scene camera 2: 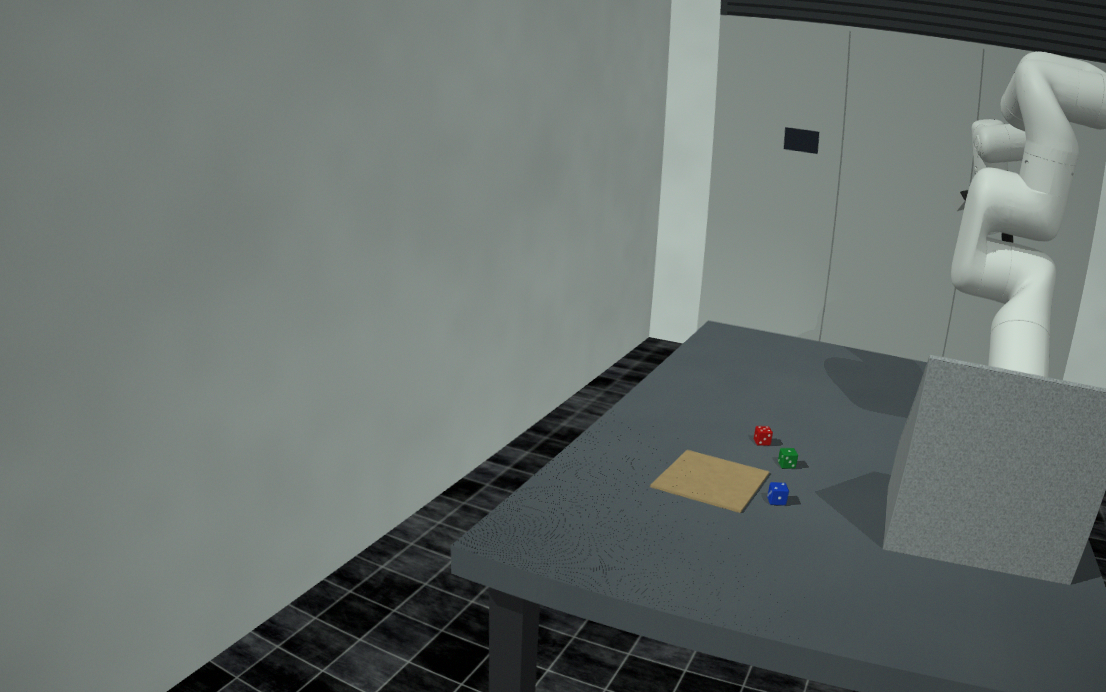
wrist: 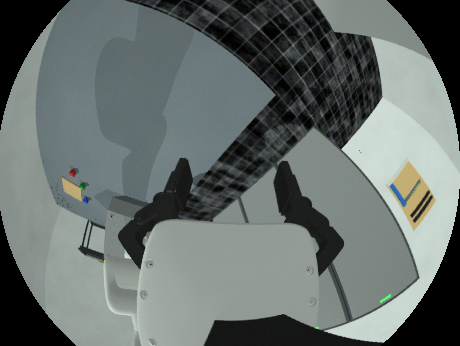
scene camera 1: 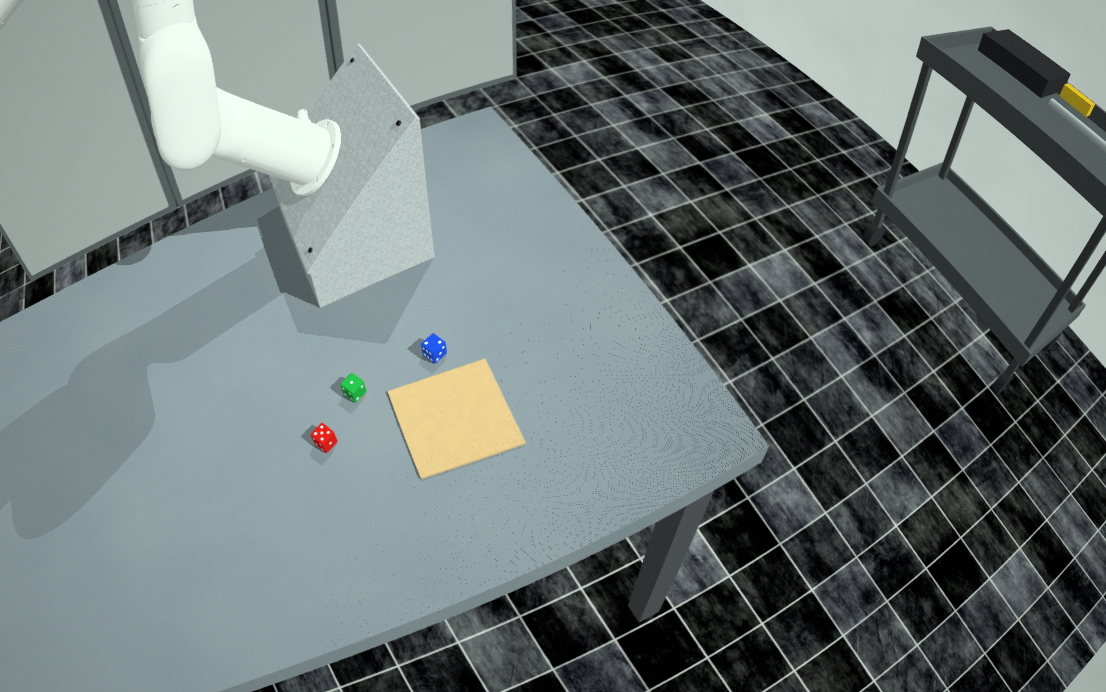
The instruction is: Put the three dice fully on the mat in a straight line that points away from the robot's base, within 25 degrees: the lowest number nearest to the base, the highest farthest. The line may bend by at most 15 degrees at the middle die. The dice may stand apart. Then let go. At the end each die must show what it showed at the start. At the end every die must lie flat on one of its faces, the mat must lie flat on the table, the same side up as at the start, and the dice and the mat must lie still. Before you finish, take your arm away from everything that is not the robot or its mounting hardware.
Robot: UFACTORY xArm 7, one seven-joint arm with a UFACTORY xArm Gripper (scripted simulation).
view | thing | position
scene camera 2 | tan mat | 711, 480
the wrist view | gripper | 233, 170
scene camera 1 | tan mat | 457, 417
